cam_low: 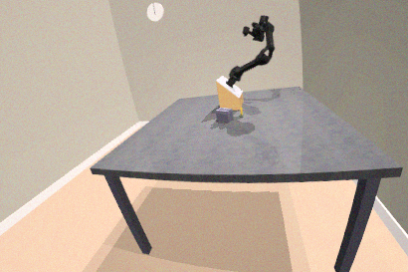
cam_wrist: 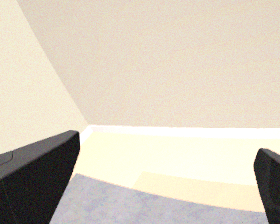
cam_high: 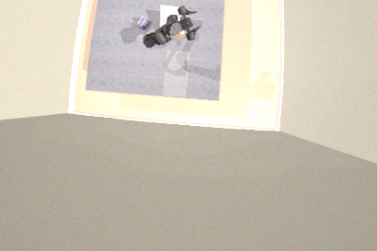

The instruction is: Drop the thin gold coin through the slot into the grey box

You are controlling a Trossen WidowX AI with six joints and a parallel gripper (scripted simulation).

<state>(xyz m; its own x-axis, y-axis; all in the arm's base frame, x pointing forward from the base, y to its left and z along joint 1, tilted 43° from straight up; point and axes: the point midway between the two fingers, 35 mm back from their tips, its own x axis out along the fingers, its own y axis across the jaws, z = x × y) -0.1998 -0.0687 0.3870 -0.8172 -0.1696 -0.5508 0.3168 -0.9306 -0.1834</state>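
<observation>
My gripper tip is 49 cm above the gold coin, 43 cm short of it and 12 cm to the left of it.
</observation>
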